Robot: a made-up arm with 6 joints. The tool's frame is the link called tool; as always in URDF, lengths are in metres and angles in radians. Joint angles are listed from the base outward.
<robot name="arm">
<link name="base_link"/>
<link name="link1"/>
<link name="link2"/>
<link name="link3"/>
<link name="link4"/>
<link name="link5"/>
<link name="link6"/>
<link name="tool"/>
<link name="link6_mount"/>
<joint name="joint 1" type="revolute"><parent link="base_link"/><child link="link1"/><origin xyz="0 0 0.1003" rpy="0 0 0"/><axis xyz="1 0 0"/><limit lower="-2.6" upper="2.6"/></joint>
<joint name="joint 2" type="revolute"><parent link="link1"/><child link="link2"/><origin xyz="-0.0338 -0.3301 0.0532" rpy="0 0 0"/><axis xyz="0 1 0"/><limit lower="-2.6" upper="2.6"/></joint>
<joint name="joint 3" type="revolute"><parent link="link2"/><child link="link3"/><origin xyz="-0.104 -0.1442 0.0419" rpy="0 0 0"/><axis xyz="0 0 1"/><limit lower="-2.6" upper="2.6"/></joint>
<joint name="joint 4" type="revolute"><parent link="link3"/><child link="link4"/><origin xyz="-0.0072 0.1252 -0.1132" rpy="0 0 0"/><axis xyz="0 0 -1"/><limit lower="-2.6" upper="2.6"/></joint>
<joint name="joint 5" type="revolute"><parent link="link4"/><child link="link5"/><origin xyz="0.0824 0.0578 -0.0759" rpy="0 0 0"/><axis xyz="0 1 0"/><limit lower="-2.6" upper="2.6"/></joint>
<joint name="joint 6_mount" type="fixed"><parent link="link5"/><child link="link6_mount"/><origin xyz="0.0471 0.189 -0.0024" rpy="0 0 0"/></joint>
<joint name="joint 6" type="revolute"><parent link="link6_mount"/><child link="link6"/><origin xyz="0.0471 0.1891 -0.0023" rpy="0 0 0"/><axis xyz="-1 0 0"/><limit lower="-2.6" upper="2.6"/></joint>
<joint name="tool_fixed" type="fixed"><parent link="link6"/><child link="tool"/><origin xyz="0.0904 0.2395 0.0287" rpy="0 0 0"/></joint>
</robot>
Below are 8 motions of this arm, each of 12 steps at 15 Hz.
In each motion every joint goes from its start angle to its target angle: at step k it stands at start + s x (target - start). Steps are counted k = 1, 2, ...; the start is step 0. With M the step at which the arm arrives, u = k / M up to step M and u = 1 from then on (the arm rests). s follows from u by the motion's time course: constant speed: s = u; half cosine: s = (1 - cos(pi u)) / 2; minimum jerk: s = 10 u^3 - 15 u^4 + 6 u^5.
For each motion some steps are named. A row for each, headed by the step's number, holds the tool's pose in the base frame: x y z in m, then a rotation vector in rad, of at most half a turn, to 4 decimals.
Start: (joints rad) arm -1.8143 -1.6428 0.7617 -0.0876 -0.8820 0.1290
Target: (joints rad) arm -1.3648 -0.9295 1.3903 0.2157 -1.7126 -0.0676
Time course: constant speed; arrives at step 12
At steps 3, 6, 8, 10, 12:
3: -0.1217 -0.6063 0.0476 -0.7512 -0.7979 2.7345
6: -0.2722 -0.6374 0.0764 -0.4911 -0.7323 2.6616
8: -0.3734 -0.6438 0.0984 -0.2991 -0.7115 2.5994
10: -0.4711 -0.6403 0.1247 -0.0952 -0.7093 2.5262
12: -0.5620 -0.6292 0.1567 0.1179 -0.7255 2.4413

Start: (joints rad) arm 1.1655 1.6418 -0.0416 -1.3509 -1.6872 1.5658
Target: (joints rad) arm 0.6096 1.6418 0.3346 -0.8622 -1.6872 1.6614
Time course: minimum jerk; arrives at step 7
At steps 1, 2, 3, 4, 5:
1: 0.0644 -0.4526 0.3731 0.8862 0.1072 -0.0610
2: 0.0642 -0.4288 0.4055 0.7935 0.1037 -0.0635
3: 0.0639 -0.3796 0.4588 0.6233 0.0974 -0.0679
4: 0.0635 -0.3142 0.5104 0.4217 0.0900 -0.0726
5: 0.0631 -0.2546 0.5438 0.2514 0.0838 -0.0763

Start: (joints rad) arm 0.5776 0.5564 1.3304 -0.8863 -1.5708 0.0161
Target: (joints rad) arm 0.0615 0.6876 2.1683 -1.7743 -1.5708 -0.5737
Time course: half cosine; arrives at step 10
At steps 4, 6, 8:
4: -0.3894 -1.1589 -0.0167 -2.5731 0.3645 -1.3163
6: -0.0623 -1.1450 -0.0549 -2.1225 -0.1929 -1.1413
8: 0.1537 -1.0040 -0.0607 -1.7340 -0.5143 -0.8954

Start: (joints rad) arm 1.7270 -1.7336 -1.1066 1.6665 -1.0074 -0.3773
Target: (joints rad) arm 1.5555 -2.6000 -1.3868 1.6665 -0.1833 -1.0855
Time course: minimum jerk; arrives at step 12
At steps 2, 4, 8, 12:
2: -0.1313 -0.0257 -0.9639 -0.5662 -1.1046 2.1784
4: -0.1473 0.0054 -0.9549 -0.6295 -0.8432 1.9624
8: -0.0428 0.1060 -0.9105 -0.5788 -0.2059 1.0864
12: 0.0492 0.1022 -0.8856 -0.4941 -0.0832 0.7330

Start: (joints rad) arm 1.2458 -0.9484 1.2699 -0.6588 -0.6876 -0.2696
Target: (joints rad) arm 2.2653 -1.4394 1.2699 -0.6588 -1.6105 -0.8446
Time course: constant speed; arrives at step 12
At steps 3, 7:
3: -0.5101 0.6292 -0.5204 0.5988 -2.2912 1.2487
7: -0.3730 0.8303 -0.3561 0.5350 -2.7525 1.0802

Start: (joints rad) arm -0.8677 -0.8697 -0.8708 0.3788 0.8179 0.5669
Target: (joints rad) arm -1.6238 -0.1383 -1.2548 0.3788 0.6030 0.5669
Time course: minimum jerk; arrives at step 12
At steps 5, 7, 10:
5: 0.7139 -0.0432 0.5451 -0.6665 -0.1938 -1.0474
7: 0.7169 -0.1218 0.6112 -0.8848 -0.2921 -1.2957
10: 0.6696 -0.1608 0.7347 -1.0976 -0.4660 -1.5545

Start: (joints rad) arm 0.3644 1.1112 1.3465 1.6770 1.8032 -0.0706
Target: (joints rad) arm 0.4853 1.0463 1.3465 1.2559 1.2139 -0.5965
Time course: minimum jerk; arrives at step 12
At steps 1, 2, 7, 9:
1: -0.3061 0.2022 0.0116 0.2324 2.9345 -0.0288
2: -0.3070 0.2031 0.0129 0.2311 2.9152 -0.0306
7: -0.2904 0.2141 0.0612 0.3681 2.5256 -0.0359
9: -0.2709 0.2103 0.0952 0.4927 2.3823 -0.0219

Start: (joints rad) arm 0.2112 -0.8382 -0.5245 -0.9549 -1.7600 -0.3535
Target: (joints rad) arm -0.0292 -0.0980 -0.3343 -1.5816 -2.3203 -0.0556
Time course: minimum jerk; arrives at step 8
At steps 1, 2, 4, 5, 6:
1: -0.2996 0.2421 -0.0692 0.4640 -2.5456 0.7220
2: -0.3449 0.2192 -0.0953 0.5282 -2.5126 0.7789
4: -0.5593 0.0588 -0.1247 0.8951 -2.3282 0.9217
5: -0.6658 -0.0585 -0.0728 1.1322 -2.1950 0.9044
6: -0.7290 -0.1521 -0.0024 1.3109 -2.0793 0.8400

